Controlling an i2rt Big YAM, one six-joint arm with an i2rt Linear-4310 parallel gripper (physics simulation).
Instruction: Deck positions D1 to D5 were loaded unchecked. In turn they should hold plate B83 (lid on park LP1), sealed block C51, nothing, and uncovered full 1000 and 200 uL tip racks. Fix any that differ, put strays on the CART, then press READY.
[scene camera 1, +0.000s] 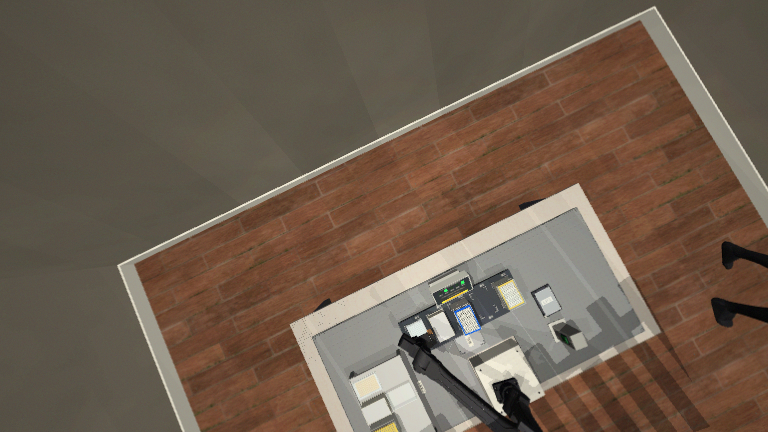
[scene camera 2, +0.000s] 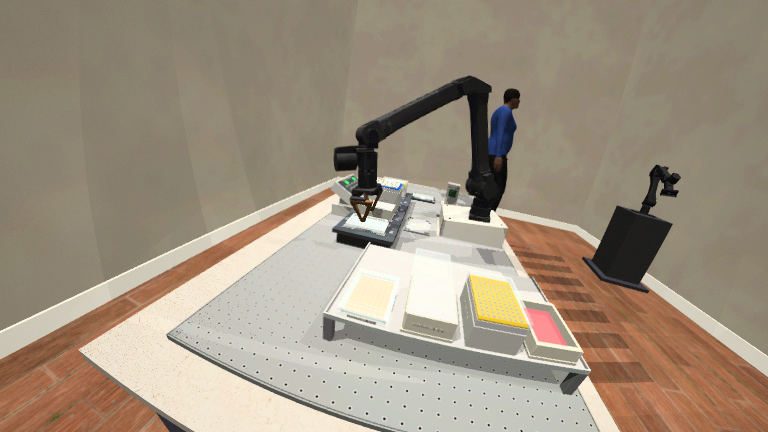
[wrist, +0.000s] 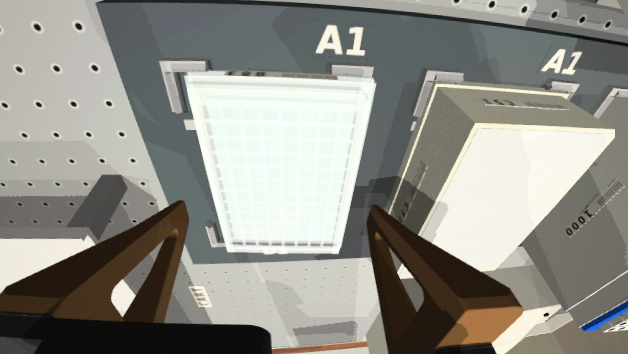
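Where they show: gripper, fingertip midpoint: (scene camera 1: 419, 336) (scene camera 2: 367, 216) (wrist: 279, 212); arm's base, link origin: (scene camera 1: 506, 389) (scene camera 2: 479, 217).
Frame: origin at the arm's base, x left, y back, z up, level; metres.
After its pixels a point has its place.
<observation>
Plate B83 (scene camera 1: 415, 327) @[z -0.011, x 0.340, y -0.399 m] (wrist: 280, 150) @[z -0.011, x 0.337, y -0.386 m] sits at D1 on the dark deck (wrist: 270, 30) @[z -0.028, x 0.350, y -0.436 m], a clear lid seemingly on it. My open gripper (scene camera 2: 368, 212) @[z 0.007, x 0.334, y -0.360 m] (wrist: 279, 212) @[z 0.007, x 0.334, y -0.360 m] straddles its near end, both fingertips apart from its sides. Sealed block C51 (scene camera 1: 441, 325) @[z 0.014, x 0.214, y -0.383 m] (wrist: 520, 185) @[z 0.014, x 0.215, y -0.404 m] stands at D2. A blue-topped 1000 tip rack (scene camera 1: 467, 319) @[z 0.072, x 0.095, y -0.401 m] (scene camera 2: 390, 185) @[z 0.071, x 0.113, y -0.371 m] stands at D3. D4 (scene camera 1: 487, 301) @[z -0.028, x -0.052, y -0.415 m] looks bare. A yellow-edged tip rack (scene camera 1: 510, 293) @[z 0.043, x -0.148, y -0.447 m] stands at D5. The CART (scene camera 2: 400, 335) @[z -0.015, x 0.717, y -0.116 m] bears an orange-welled plate (scene camera 2: 370, 295) @[z -0.002, x 0.667, y -0.192 m], a pale block (scene camera 2: 429, 306) @[z 0.023, x 0.672, y -0.088 m] and a yellow tip rack (scene camera 2: 496, 300) @[z 0.051, x 0.640, y 0.014 m].
A panel with green lights (scene camera 1: 452, 290) @[z 0.044, x 0.116, y -0.539 m] stands behind the deck. A pale pad (scene camera 1: 472, 342) @[z -0.071, x 0.076, y -0.220 m] (scene camera 2: 418, 225) @[z -0.073, x 0.087, y -0.232 m] lies in front of it. A dark-rimmed tray (scene camera 1: 546, 299) @[z -0.061, x -0.360, y -0.326 m] and a green-screened device (scene camera 1: 574, 336) @[z 0.051, x -0.369, y -0.178 m] (scene camera 2: 452, 192) @[z 0.007, x -0.344, y -0.150 m] are at right. An open pink-bottomed bin (scene camera 2: 547, 325) @[z -0.005, x 0.587, y 0.138 m] stands on the cart.
</observation>
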